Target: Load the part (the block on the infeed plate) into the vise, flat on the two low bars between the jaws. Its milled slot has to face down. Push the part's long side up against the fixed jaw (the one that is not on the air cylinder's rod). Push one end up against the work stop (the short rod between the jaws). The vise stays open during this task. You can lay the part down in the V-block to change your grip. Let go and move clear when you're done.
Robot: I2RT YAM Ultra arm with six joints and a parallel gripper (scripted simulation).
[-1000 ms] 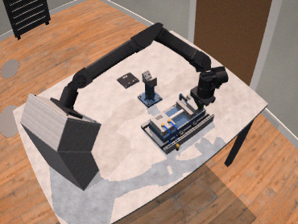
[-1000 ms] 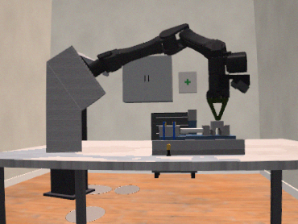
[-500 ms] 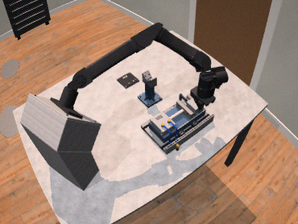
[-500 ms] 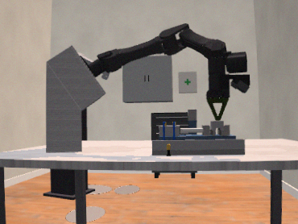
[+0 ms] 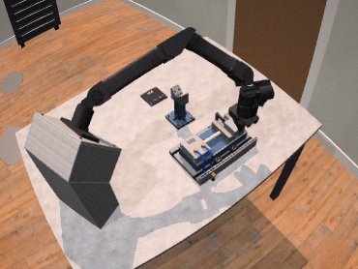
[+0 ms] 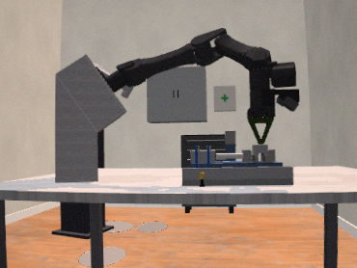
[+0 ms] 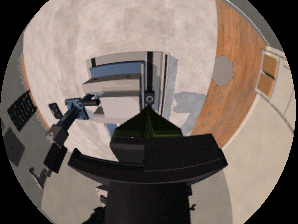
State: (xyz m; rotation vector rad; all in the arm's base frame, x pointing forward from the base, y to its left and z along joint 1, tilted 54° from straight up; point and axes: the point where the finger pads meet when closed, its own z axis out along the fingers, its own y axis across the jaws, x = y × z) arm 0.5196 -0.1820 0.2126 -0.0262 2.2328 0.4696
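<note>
Now: the grey part 40 mm to the left of my hand, 30 mm below it and 10 mm behind it. Round my hand: fixed jaw (70 mm to the left, 40 mm below, 10 mm ahead); moving jaw (50 mm to the left, 50 mm behind, 40 mm below); air cylinder rod (100 mm behind, 40 mm to the left, 40 mm below).
</note>
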